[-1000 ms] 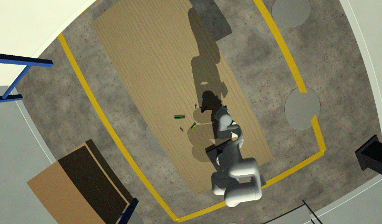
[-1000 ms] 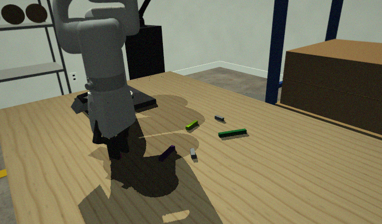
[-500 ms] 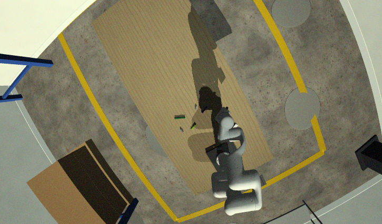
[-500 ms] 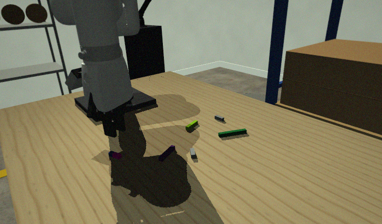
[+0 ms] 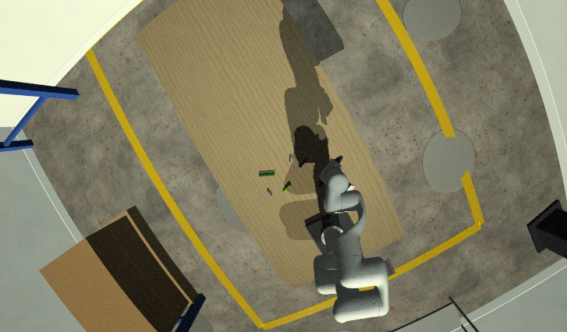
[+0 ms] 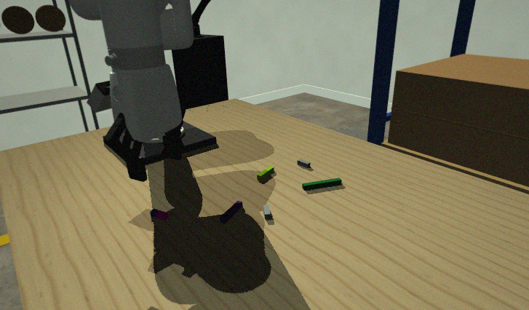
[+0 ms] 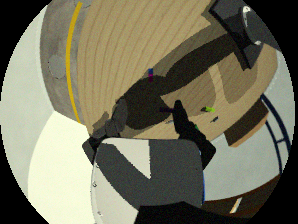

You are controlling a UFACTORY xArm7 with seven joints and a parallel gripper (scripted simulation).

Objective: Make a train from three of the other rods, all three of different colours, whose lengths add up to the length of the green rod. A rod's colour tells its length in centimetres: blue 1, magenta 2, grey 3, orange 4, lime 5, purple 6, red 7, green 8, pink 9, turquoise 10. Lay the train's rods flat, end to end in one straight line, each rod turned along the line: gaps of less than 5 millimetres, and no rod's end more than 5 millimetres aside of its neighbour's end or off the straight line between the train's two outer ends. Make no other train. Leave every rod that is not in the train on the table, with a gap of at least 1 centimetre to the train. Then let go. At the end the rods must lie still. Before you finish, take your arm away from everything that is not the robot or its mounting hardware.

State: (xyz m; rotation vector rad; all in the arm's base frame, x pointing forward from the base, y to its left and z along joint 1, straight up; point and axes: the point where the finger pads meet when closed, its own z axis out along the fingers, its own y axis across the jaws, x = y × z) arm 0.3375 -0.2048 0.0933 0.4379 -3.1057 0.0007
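The lime rod lies 20 mm ahead of my hand, 230 mm to the left of it and 110 mm below it. Round my hand: magenta rod: 10 mm behind, 110 mm below; purple rod: 80 mm ahead, 80 mm to the left, 110 mm below; blue rod: 20 mm behind, 10 mm to the right, 110 mm below.
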